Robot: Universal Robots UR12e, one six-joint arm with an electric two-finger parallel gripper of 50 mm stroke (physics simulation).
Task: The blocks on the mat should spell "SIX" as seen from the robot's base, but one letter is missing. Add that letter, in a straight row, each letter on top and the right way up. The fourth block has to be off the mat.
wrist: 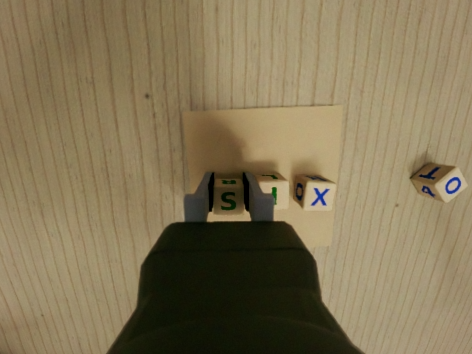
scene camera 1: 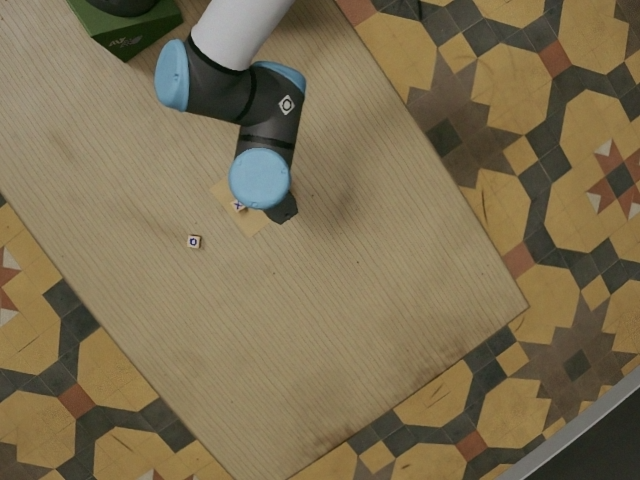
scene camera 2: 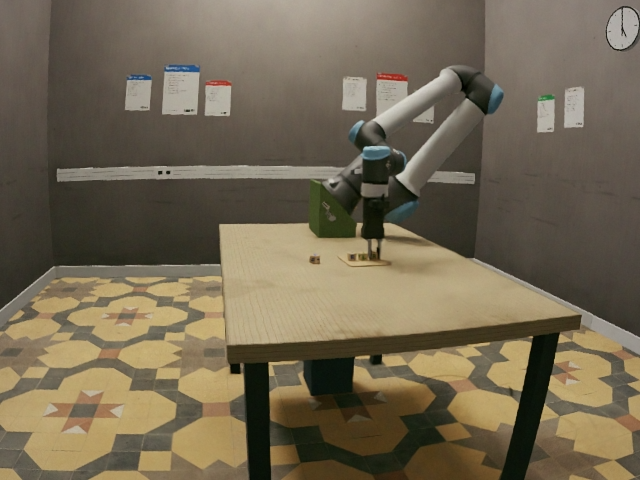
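My gripper (wrist: 228,184) (scene camera 2: 374,252) is shut on the S block (wrist: 228,201) (scene camera 2: 372,255), whose green S faces up and reads upright in the wrist view. The S block is at the left of the row, on or very close to the mat (wrist: 300,130) (scene camera 2: 361,263) (scene camera 1: 250,227). The I block (wrist: 274,195) (scene camera 2: 362,256) is right beside the right finger, which partly hides it. The X block (wrist: 319,196) (scene camera 2: 352,256) (scene camera 1: 237,206) stands on the mat after a gap, X upright. The three are roughly in line. The O block (wrist: 447,184) (scene camera 2: 314,259) (scene camera 1: 193,241) lies off the mat, turned.
The wooden table (scene camera 1: 310,330) (scene camera 2: 392,304) carries the mat and blocks. The green robot base mount (scene camera 1: 129,36) (scene camera 2: 330,222) stands at the table's far end. In scene camera 1 the wrist joint (scene camera 1: 260,178) hides part of the mat, the fingers and the S and I blocks.
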